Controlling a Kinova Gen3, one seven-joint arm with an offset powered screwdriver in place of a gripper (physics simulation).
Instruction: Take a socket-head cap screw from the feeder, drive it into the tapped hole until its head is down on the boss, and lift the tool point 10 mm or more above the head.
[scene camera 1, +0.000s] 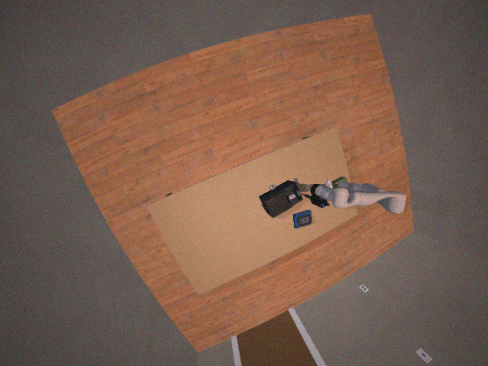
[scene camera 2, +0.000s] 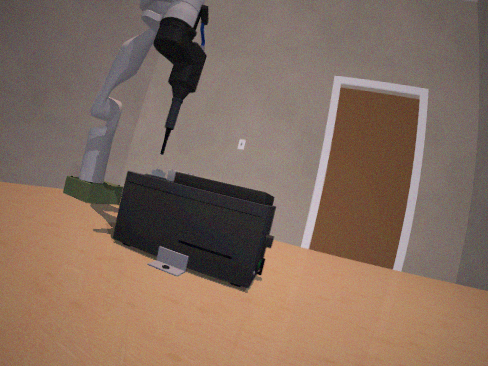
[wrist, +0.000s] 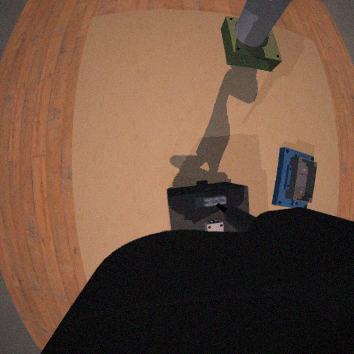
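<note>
The black box-shaped feeder (scene camera 1: 276, 206) (scene camera 2: 195, 220) (wrist: 179, 217) stands on the mat, with a bright metal piece (scene camera 2: 158, 173) (wrist: 215, 201) at the arm-side end of its top. My screwdriver's tip (scene camera 1: 305, 195) (scene camera 2: 162, 153) (wrist: 218, 204) points down, a gap above that end in scene camera 2. In the wrist view it overlaps the metal piece's lower edge. Whether a screw is on the tip is too small to tell. A grey workpiece (scene camera 1: 304, 219) (wrist: 303, 180) sits on a blue plate (scene camera 1: 295, 223) (wrist: 283, 176) beside the feeder. Its tapped hole and boss cannot be made out clearly.
The arm's green base (scene camera 1: 340, 180) (scene camera 2: 90, 192) (wrist: 275, 56) stands beyond the feeder's tool-side end. A small grey angle bracket (scene camera 1: 272, 186) (scene camera 2: 173, 259) stands by the feeder's long side. The driver's black body (wrist: 200, 290) covers the lower wrist view. The arm's shadow falls on the mat (wrist: 125, 100).
</note>
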